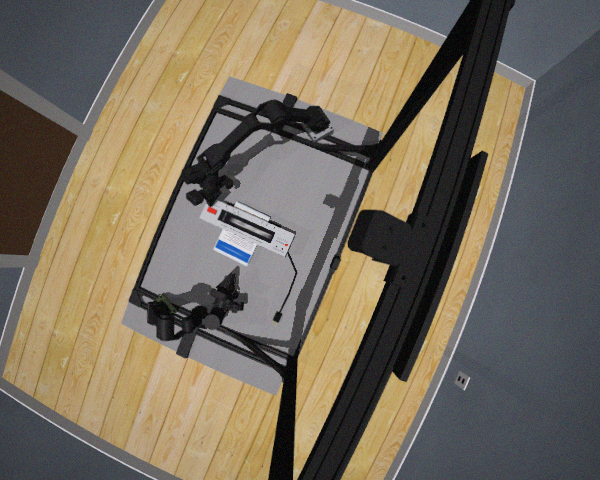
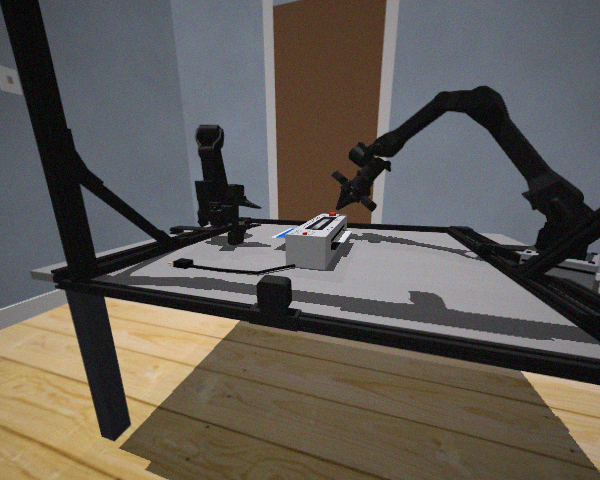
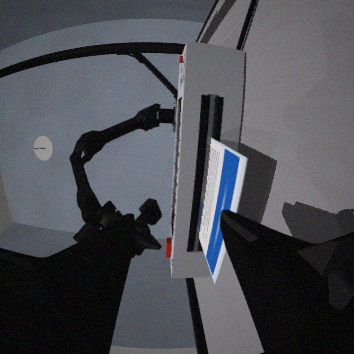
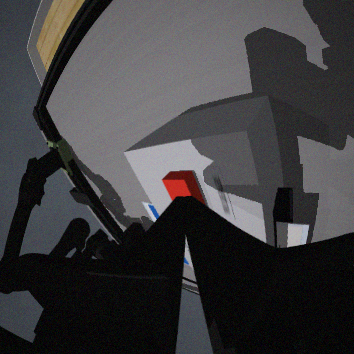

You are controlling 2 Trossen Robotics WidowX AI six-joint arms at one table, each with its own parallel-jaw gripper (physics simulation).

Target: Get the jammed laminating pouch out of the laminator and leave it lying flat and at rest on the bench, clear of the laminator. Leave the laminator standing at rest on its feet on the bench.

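Pixels of known places: left gripper, between the fingertips: [image 1: 233, 273] [image 2: 260, 216] [image 3: 177, 219]; right gripper, between the fingertips: [image 1: 210, 206] [image 2: 336, 209] [image 3: 159, 246] [image 4: 183, 203]; left arm's base, origin of its link: [image 1: 161, 310] [image 4: 57, 157]; right arm's base, origin of its link: [image 1: 317, 125] [image 2: 560, 253] [image 3: 173, 115].
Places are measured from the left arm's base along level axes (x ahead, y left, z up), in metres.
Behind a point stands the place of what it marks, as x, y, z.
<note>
The white laminator [image 1: 250, 229] {0.511, -0.046, 0.055} [image 2: 314, 243] {0.595, -0.192, 0.038} [image 3: 207, 77] {0.513, -0.172, 0.026} [image 4: 154, 163] {0.430, 0.133, 0.055} stands on the grey bench [image 1: 317, 176] {0.863, -0.075, -0.026} [image 2: 393, 267] {0.733, -0.064, -0.025}. The blue-and-white pouch [image 1: 235, 246] {0.419, -0.043, 0.013} [image 2: 282, 233] {0.384, -0.069, 0.012} [image 3: 223, 197] {0.408, -0.074, 0.013} [image 4: 152, 211] {0.365, 0.002, 0.012} sticks out of its slot, its free end sloping toward the bench. My left gripper [image 1: 232, 280] {0.344, -0.121, 0.068} [image 2: 252, 205] [image 3: 177, 219] {0.344, -0.121, 0.068} is open and empty, a short way in front of the pouch's free edge. My right gripper [image 1: 205, 192] [image 2: 342, 204] {0.465, 0.131, 0.075} [image 4: 183, 203] {0.465, 0.131, 0.075} is shut on nothing. It hovers just above the red button [image 1: 211, 210] {0.456, 0.118, 0.064} [image 2: 332, 213] {0.463, 0.104, 0.064} [image 4: 180, 184] {0.456, 0.132, 0.064} at the laminator's end.
The laminator's black cable [image 1: 292, 278] {0.487, -0.302, -0.018} [image 2: 241, 271] {0.481, -0.310, -0.020} runs over the bench to a plug [image 1: 277, 318] {0.328, -0.366, -0.012} [image 2: 183, 262] {0.344, -0.370, -0.011}. A black frame rail [image 2: 393, 333] {0.814, -0.323, -0.032} edges the bench, with a small black block [image 2: 274, 292] {0.660, -0.388, 0.014} on it. A large black beam [image 1: 441, 190] {0.716, -0.339, 1.015} crosses overhead.
</note>
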